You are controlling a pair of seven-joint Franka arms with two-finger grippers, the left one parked.
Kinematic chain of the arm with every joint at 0, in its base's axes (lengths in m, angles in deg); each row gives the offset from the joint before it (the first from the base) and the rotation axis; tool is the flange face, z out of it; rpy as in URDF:
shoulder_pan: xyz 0 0 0.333 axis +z
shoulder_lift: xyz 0 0 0 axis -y
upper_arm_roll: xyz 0 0 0.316 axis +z
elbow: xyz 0.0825 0 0 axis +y
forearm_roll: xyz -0.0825 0 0.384 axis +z
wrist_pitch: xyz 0 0 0 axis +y
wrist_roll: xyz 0.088 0 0 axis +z
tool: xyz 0 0 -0.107 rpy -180 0 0
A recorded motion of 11 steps. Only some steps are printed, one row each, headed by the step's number.
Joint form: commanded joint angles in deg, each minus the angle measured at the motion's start. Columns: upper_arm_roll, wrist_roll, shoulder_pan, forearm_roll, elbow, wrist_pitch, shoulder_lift.
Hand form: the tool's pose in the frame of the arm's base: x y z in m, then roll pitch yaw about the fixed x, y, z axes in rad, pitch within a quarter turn. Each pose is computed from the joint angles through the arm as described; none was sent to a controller.
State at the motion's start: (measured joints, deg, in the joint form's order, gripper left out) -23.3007 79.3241 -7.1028 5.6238 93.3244 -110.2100 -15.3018
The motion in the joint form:
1: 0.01 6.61 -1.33 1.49 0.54 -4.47 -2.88
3: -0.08 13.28 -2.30 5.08 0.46 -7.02 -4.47
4: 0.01 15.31 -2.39 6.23 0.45 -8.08 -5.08
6: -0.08 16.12 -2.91 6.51 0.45 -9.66 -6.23
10: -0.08 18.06 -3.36 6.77 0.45 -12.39 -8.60
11: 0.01 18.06 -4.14 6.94 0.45 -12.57 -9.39
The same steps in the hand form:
1: 0.5740 -0.3146 0.4515 3.0681 0.0022 0.9209
3: 0.5771 -0.3252 0.4395 3.0461 -0.0344 0.9957
4: 0.5802 -0.3258 0.4347 3.0353 -0.0446 1.0229
6: 0.5809 -0.3336 0.4249 3.0254 -0.0372 1.0235
10: 0.5852 -0.3416 0.4035 3.0155 -0.0175 1.0457
11: 0.5822 -0.3490 0.3949 3.0253 -0.0157 1.0320

